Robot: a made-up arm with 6 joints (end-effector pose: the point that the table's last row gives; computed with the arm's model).
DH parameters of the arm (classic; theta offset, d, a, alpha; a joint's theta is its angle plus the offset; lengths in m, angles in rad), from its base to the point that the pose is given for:
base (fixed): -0.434 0 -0.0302 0
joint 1: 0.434 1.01 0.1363 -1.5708
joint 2: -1.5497 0 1.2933 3.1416
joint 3: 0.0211 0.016 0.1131 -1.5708
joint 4: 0 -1.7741 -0.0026 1.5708
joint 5: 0 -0.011 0.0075 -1.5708
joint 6: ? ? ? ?
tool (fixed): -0.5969 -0.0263 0 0
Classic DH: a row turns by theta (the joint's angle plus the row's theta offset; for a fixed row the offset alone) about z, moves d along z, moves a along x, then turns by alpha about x.
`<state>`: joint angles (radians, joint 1 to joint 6).
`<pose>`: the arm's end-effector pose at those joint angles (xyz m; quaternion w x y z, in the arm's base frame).
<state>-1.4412 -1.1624 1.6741 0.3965 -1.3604 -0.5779</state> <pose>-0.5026 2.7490 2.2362 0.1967 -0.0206 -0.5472 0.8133</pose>
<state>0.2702 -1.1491 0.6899 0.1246 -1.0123 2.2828</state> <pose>-1.3816 -0.3837 3.4421 0.8073 0.0306 -0.1352 0.5736</pose>
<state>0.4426 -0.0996 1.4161 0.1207 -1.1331 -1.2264</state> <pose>0.2396 0.0779 4.1993 0.4850 -0.7962 0.2984 -0.2044</pose>
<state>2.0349 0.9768 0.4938 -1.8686 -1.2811 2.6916</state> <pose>-1.5618 2.5414 1.0431 0.5305 -0.2049 -0.7431 -0.3527</pose>
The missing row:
joint 6: -0.8865 -0.2925 0.0114 2.1728
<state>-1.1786 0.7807 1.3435 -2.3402 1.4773 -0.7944</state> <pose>0.7729 -2.4785 2.7864 0.6407 0.5221 0.3340 -0.4531</pose>
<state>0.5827 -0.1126 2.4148 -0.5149 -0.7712 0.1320</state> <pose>-1.4068 -0.7930 3.4711 0.4495 -0.2993 0.0404 -0.8407</pose>
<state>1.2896 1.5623 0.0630 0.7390 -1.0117 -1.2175</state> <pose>0.5637 1.4240 -0.9434 0.7847 0.6175 0.0324 -0.0432</pose>
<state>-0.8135 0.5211 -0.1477 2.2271 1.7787 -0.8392</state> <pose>1.5582 -1.3809 1.0347 0.0141 -0.9102 -0.3077 -0.2768</pose>
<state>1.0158 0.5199 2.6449 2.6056 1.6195 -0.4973</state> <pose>-0.1310 0.0737 3.6545 0.3798 -0.2264 0.0168 0.8968</pose>
